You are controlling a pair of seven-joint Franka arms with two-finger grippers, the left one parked.
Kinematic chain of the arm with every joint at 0, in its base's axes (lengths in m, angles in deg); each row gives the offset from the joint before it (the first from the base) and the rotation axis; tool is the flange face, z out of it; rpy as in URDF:
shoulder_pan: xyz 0 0 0.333 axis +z
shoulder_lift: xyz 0 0 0 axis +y
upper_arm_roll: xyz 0 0 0.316 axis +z
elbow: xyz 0.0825 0 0 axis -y
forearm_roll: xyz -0.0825 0 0.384 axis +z
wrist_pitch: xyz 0 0 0 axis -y
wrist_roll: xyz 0.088 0 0 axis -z
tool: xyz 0 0 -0.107 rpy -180 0 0
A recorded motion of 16 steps. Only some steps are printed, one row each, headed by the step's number.
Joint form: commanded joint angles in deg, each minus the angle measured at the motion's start. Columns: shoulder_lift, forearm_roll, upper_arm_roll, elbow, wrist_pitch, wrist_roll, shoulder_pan.
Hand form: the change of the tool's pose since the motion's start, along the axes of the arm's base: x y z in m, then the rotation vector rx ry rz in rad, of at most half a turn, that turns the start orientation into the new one. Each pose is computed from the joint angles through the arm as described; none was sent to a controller.
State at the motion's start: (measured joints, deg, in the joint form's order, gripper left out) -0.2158 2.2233 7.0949 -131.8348 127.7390 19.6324 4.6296
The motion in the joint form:
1: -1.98 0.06 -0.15 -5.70 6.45 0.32 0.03
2: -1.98 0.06 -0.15 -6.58 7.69 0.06 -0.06
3: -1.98 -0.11 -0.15 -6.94 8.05 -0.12 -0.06
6: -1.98 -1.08 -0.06 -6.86 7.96 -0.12 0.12
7: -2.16 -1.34 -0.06 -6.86 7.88 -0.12 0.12
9: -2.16 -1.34 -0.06 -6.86 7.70 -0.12 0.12
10: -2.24 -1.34 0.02 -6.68 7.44 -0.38 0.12
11: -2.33 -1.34 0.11 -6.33 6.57 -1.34 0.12
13: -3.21 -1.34 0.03 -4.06 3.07 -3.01 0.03
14: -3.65 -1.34 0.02 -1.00 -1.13 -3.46 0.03
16: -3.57 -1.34 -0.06 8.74 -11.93 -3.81 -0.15
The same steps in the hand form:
1: -0.0182 -0.0055 -0.0153 0.0030 -0.0475 -0.0116
2: -0.0207 -0.0069 -0.0198 0.0038 -0.0539 -0.0092
3: -0.0220 -0.0073 -0.0218 0.0018 -0.0544 -0.0040
6: -0.0222 -0.0052 -0.0214 -0.0092 -0.0565 0.0133
7: -0.0223 -0.0052 -0.0200 -0.0122 -0.0589 0.0167
9: -0.0226 -0.0053 -0.0203 -0.0127 -0.0558 0.0168
10: -0.0222 -0.0045 -0.0187 -0.0127 -0.0559 0.0227
11: -0.0220 -0.0037 -0.0168 -0.0134 -0.0487 0.0413
13: -0.0160 -0.0037 0.0020 -0.0143 -0.0429 0.0680
14: -0.0086 -0.0019 0.0225 -0.0161 -0.0309 0.0765
16: 0.0143 0.0013 0.0821 -0.0171 -0.0110 0.0805

